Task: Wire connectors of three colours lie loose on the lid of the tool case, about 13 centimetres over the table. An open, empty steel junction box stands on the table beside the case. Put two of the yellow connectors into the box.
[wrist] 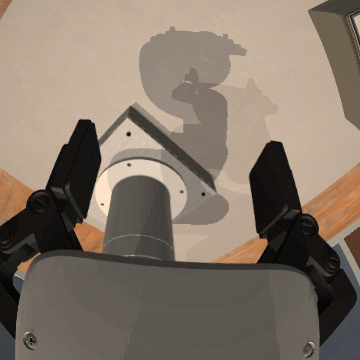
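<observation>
My gripper [179, 146] is open, with its two black fingers wide apart and no object between their tips. Yellow connectors, the tool case lid and the steel junction box cannot be made out in the wrist view. A grey-brown object [334, 60] with a bright inner edge is cut off at the upper right; I cannot tell what it is.
A square metal plate [128, 125] with a round flange and a dark grey cylinder [140, 215] stands on the pale beige surface [75, 60], partly behind the gripper body. Shadows of the arm fall across the surface. Orange-brown wood [330, 200] borders it.
</observation>
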